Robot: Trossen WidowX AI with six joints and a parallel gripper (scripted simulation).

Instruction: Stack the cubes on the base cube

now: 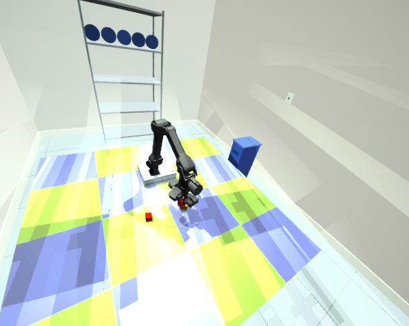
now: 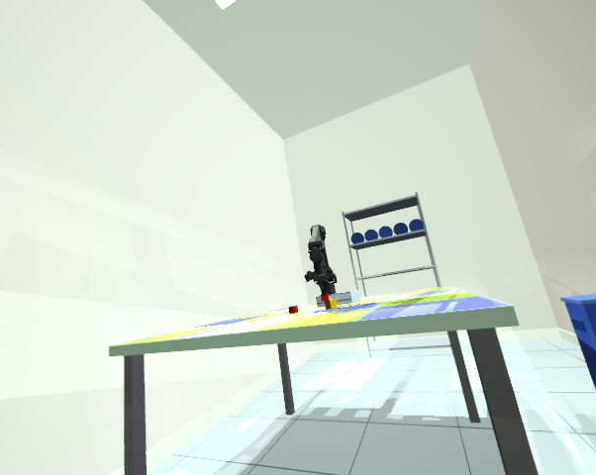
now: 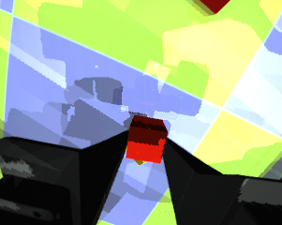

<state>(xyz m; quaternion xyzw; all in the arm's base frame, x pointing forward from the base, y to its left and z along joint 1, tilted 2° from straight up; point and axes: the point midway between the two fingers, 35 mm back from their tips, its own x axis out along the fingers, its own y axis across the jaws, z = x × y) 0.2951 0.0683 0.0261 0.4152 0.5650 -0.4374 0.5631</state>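
Now: the yellow base cube 40 mm below my gripper tip, 20 mm to the left of it and 10 mm behind it.
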